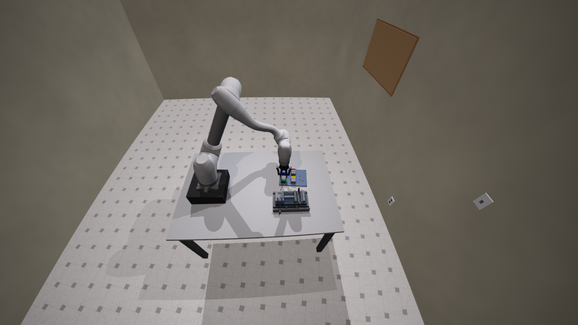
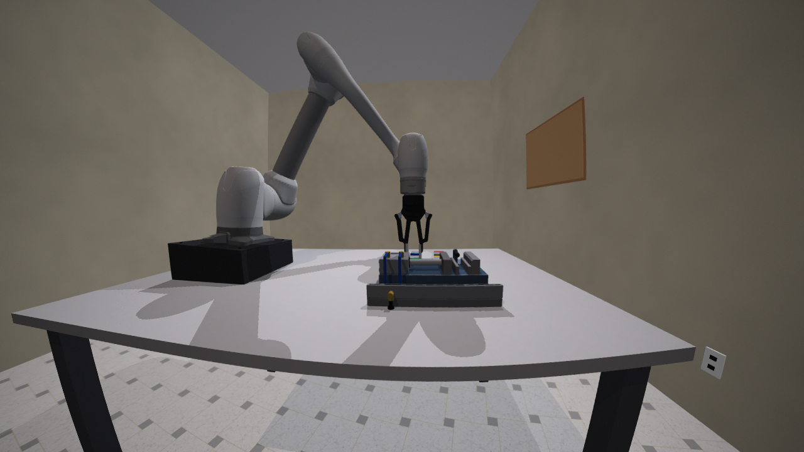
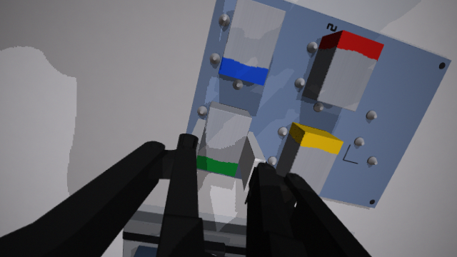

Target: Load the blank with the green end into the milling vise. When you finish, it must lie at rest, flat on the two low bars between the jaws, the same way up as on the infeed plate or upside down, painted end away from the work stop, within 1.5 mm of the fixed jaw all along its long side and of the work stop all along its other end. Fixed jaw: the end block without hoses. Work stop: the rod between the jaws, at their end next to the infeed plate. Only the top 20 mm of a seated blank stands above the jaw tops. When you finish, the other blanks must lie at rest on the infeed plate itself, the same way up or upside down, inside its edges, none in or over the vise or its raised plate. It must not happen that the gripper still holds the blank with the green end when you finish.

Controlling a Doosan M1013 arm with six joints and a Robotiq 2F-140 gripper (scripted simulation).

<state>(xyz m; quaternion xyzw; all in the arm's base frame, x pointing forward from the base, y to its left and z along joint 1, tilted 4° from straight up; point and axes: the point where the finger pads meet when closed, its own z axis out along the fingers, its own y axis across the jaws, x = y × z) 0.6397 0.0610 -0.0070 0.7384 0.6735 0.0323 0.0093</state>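
Now: hand 17 cm to the left of the black work stop rod, 12 cm short of it and 3 cm below it. From my hand the other things lie so: green-ended blank: 3 cm below; blue-ended blank: 9 cm to the left, 3 cm below, 1 cm ahead; blank with yellow end: 9 cm ahead, 3 cm below, 1 cm to the right.
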